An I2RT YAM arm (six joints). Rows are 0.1 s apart.
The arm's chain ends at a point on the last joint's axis. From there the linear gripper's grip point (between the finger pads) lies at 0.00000 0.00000 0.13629 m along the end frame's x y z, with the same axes.
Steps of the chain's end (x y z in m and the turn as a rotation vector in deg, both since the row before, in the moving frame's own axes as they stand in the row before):
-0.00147 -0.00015 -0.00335 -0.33 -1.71 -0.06
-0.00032 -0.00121 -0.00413 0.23 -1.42 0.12
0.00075 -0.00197 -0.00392 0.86 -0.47 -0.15
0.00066 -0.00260 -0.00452 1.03 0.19 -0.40
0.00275 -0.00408 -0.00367 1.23 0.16 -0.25
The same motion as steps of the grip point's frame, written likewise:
-0.00554 0.00064 -0.00341 -0.33 -1.71 -0.06
-0.00370 -0.00176 -0.00417 0.23 -1.42 0.12
-0.00037 -0.00401 -0.00394 0.86 -0.47 -0.15
0.00110 -0.00505 -0.00454 1.03 0.19 -0.40
0.00312 -0.00701 -0.00370 1.23 0.16 -0.25

